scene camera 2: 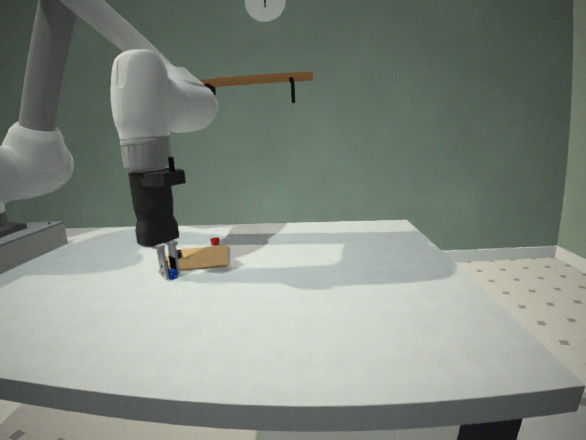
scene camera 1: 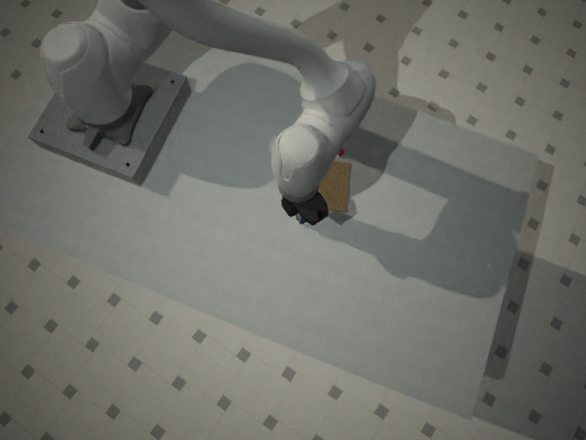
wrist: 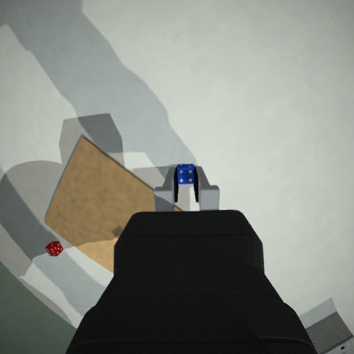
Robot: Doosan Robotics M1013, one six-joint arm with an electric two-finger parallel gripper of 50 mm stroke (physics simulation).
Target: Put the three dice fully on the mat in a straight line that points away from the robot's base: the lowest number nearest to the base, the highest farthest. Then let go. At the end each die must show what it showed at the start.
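Frame: origin at the arm's base, x ahead, y left, z up, level; millimetres.
Seen in the pictures: gripper, fingertip midpoint: (scene camera 2: 170, 275) (scene camera 1: 302, 218); arm's base, origin of the base link: (scene camera 1: 110, 109).
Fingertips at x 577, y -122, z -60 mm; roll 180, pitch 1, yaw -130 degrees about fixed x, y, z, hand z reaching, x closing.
Pixels of each thing's top centre, then the offset from my fingertips to it. Level surfaces: height alone.
- blue die, middle of its top: (scene camera 2: 171, 270) dx +3, dy -3, dz +11 mm
- brown mat, middle of its top: (scene camera 2: 196, 256) (scene camera 1: 322, 183) dx +23, dy +108, dz -1 mm
- black die, middle of its top: (scene camera 2: 176, 250) dx -20, dy +106, dz +15 mm
- red die, middle of its top: (scene camera 2: 214, 238) (scene camera 1: 340, 150) dx +45, dy +211, dz +11 mm
- white table, its level: dz -5 mm
A blue die (scene camera 1: 302, 221) (scene camera 2: 173, 274) (wrist: 186, 175) is between the two fingers of my gripper (scene camera 2: 170, 272) (wrist: 185, 177), which is shut on it. The die is at table height beside the mat; four pips show on its upper face in the wrist view. The brown mat (scene camera 1: 337, 187) (scene camera 2: 207, 257) (wrist: 95, 192) lies flat. A black die (scene camera 2: 179, 254) stands on the mat, close behind the fingers in scene camera 2; my gripper body hides it in the wrist view. A red die (scene camera 1: 341, 152) (scene camera 2: 215, 241) (wrist: 54, 248) stands off the mat, past its far side; its number is too small to tell.
The white table (scene camera 1: 225, 260) (scene camera 2: 300, 340) (wrist: 250, 100) carries the robot's grey base plate (scene camera 1: 112, 165) (scene camera 2: 40, 245) (wrist: 327, 327). The arm hangs over one side of the mat in scene camera 1. Arm shadows cross the table and part of the mat.
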